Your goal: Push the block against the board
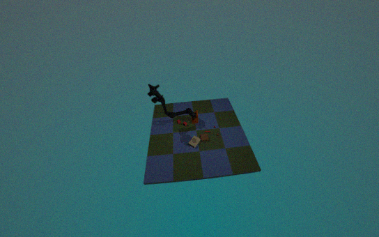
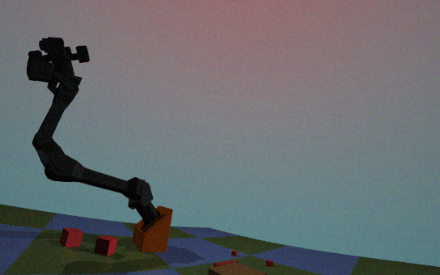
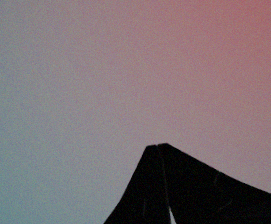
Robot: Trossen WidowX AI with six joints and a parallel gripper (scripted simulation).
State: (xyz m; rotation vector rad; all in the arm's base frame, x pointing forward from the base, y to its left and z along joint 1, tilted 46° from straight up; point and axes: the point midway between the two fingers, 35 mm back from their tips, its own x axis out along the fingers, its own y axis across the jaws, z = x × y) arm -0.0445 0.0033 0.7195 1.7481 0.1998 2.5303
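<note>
Right now my gripper tip is 72 cm to the right of the thin red bar, 63 cm above it and 22 cm short of it. Round my gripper tip: tan flat block: 62 cm below, 54 cm to the left, 39 cm ahead; brown flat block: 67 cm to the left, 62 cm below, 32 cm ahead.
</note>
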